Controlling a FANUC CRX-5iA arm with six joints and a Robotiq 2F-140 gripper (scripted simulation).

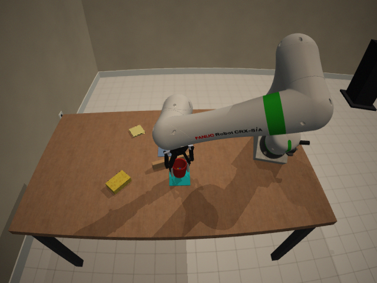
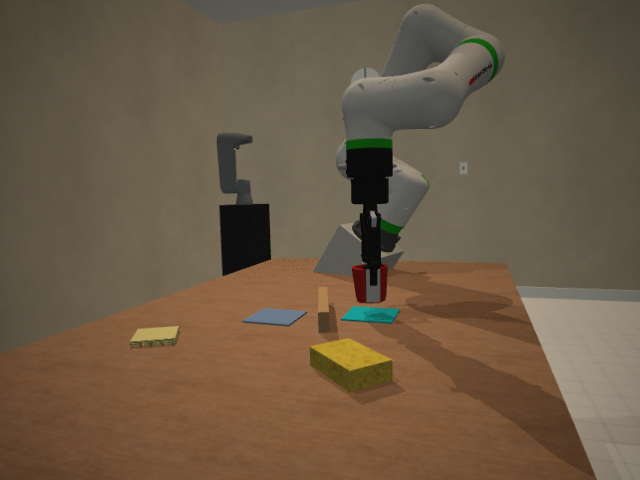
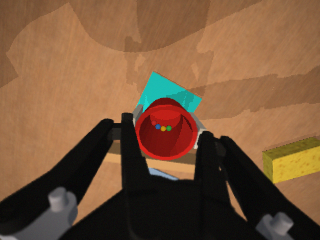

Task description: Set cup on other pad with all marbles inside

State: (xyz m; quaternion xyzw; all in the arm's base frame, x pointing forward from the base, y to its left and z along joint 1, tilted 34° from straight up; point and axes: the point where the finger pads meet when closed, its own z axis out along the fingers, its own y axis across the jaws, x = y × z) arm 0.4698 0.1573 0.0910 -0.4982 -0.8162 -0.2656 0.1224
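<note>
My hand is 7 cm above the teal pad. From my hand the other things lie so: thick yellow sponge (29 cm ahead, 8 cm to the left, 5 cm below); then wooden rail (5 cm ahead, 9 cm to the right, 6 cm below); then red cup (2 cm below).
</note>
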